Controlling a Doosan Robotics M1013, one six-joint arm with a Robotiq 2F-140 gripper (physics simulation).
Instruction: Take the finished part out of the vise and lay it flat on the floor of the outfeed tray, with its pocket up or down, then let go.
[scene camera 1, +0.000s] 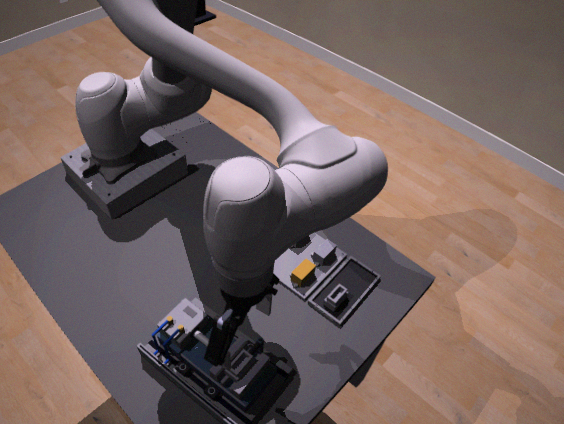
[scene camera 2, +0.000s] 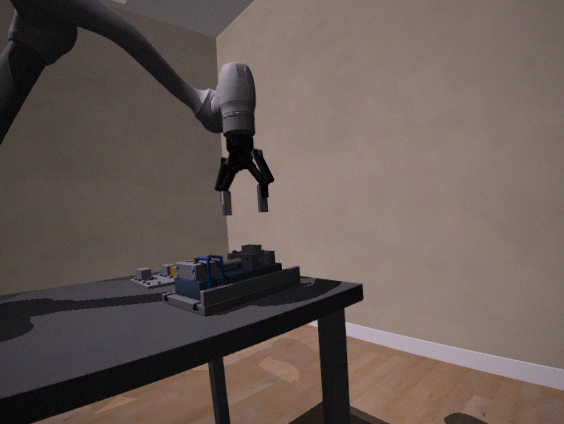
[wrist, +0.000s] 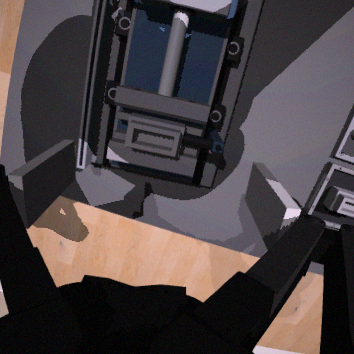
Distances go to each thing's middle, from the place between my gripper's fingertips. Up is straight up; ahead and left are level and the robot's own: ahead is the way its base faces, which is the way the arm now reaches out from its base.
Now: hand 34 cm to the right of the light plate (scene camera 1: 291, 258), 20 cm above it and 13 cm past it.
